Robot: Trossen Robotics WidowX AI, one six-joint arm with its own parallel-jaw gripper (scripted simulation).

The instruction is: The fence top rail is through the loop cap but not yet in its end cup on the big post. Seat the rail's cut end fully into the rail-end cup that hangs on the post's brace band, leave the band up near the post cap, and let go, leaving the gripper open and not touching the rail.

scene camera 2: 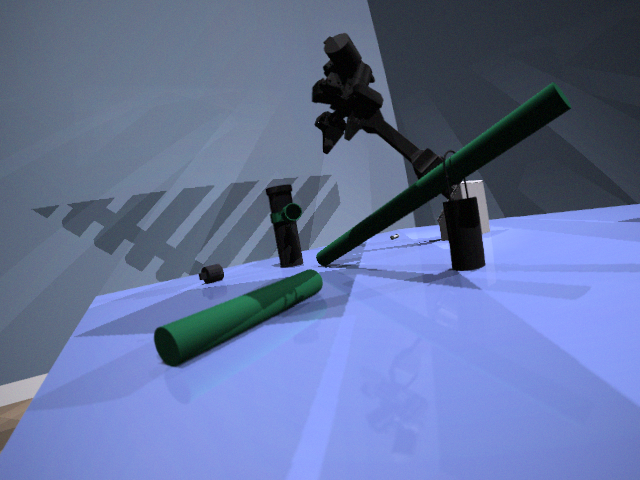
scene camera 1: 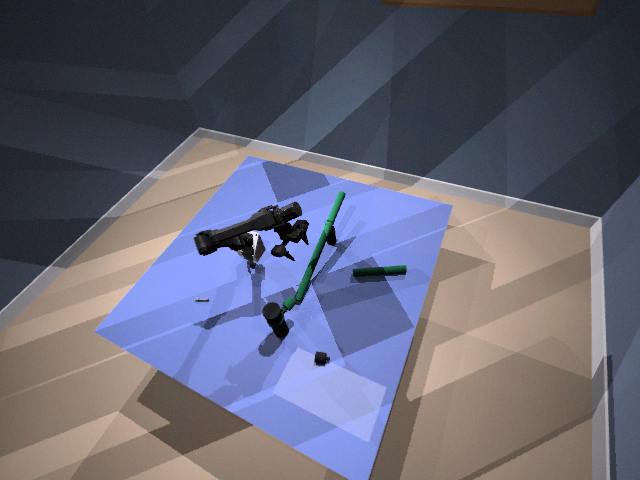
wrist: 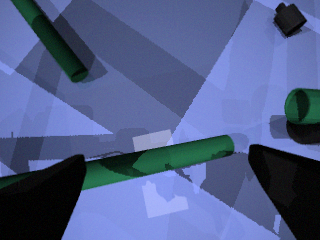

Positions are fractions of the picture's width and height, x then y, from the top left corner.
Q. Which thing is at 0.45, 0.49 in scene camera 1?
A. My gripper.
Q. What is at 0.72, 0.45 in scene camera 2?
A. A short dark post.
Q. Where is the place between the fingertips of my gripper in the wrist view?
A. At 0.53, 0.66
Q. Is my gripper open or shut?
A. Open.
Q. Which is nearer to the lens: the green top rail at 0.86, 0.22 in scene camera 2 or the short green tube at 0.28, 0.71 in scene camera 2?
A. The short green tube.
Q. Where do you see a big dark post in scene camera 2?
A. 0.45, 0.49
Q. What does my gripper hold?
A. Nothing.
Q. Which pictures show my gripper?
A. Scene camera 2, scene camera 1 and the wrist view: all of them.
